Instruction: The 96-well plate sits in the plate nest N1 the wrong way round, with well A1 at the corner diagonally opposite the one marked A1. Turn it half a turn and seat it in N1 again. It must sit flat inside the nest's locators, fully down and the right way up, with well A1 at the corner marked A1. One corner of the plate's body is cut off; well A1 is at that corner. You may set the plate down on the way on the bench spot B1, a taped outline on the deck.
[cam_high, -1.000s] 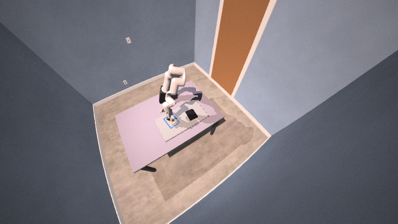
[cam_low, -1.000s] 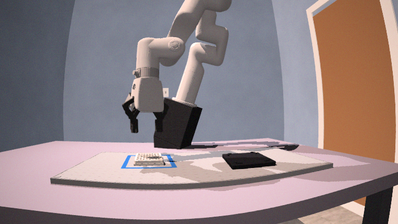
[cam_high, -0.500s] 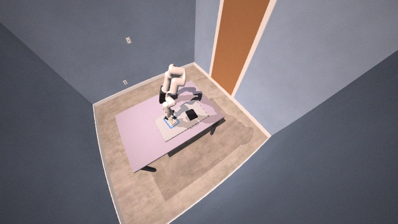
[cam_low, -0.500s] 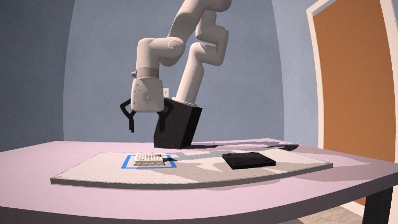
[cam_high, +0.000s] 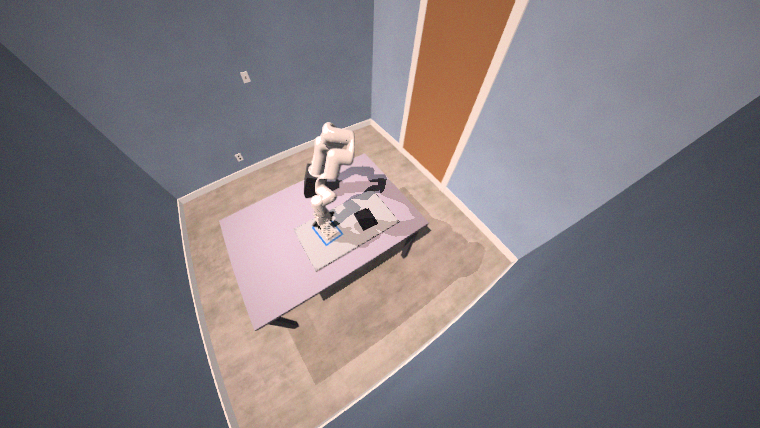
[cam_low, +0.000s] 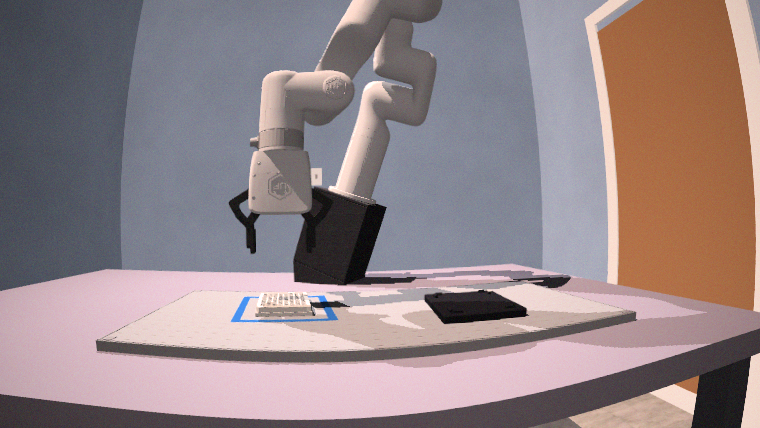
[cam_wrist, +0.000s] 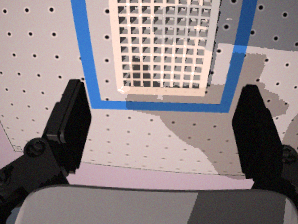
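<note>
My gripper is now 90 mm above the white 96-well plate. Round my hand: black plate nest N1: 290 mm to the left, 90 mm below, 30 mm ahead.
</note>
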